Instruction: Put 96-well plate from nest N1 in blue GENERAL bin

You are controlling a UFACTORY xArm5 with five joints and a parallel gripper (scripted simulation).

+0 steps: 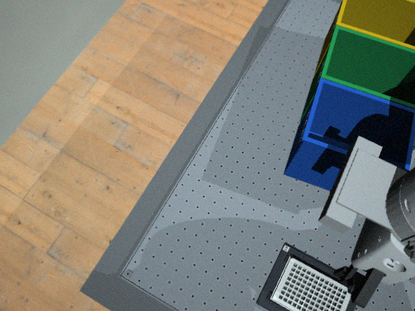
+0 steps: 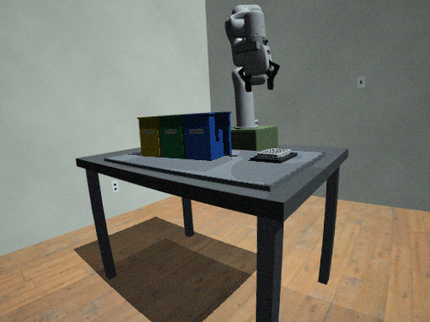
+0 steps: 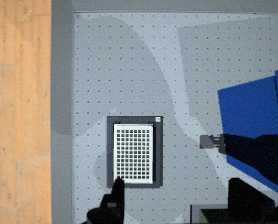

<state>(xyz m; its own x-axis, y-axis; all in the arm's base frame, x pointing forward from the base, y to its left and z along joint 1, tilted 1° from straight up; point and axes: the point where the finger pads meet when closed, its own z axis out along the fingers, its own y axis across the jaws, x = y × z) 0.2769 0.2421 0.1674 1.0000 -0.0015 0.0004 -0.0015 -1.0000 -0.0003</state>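
Now: the 96-well plate 2 cm behind my hand, 4 cm to the left of it and 24 cm below it. Round my hand: green bin: 6 cm ahead, 35 cm to the right, 17 cm below; dark plate nest: 2 cm behind, 4 cm to the left, 26 cm below; blue bin: 4 cm ahead, 22 cm to the right, 17 cm below.
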